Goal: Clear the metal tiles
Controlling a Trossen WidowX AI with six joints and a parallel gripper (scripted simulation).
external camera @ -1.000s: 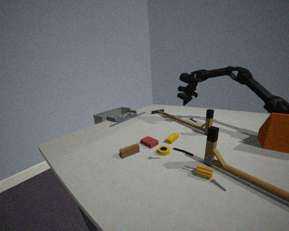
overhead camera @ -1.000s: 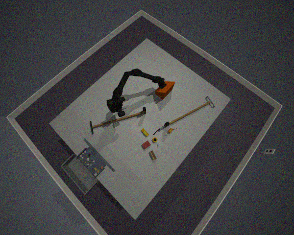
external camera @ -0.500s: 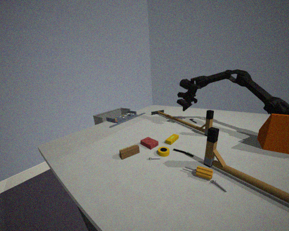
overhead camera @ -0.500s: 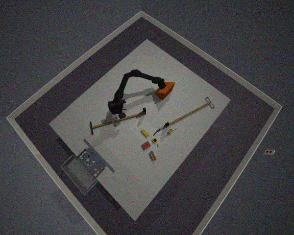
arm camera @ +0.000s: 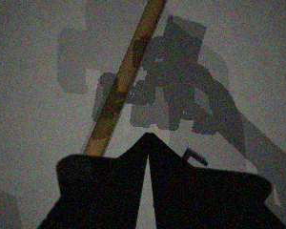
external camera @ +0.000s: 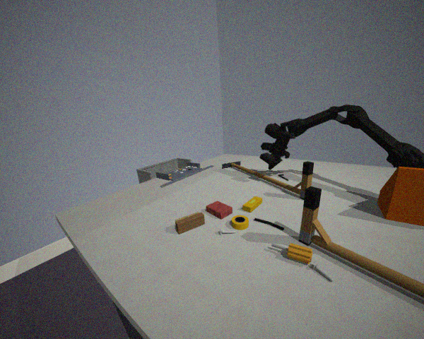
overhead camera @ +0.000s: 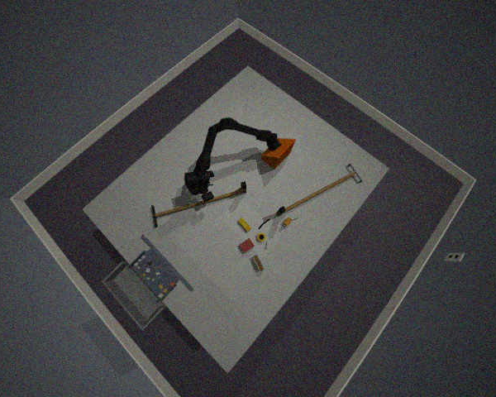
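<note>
Right now the long scraper is 40 mm ahead of my gripper tip, 40 mm to the left of it and 20 mm above it. Also, from my gripper tip: red block: 10 mm behind, 430 mm to the left, 30 mm below; then hex key: 50 mm behind, 50 mm to the right, 40 mm below; then yellow block: 80 mm behind, 330 mm to the left, 30 mm below.
</note>
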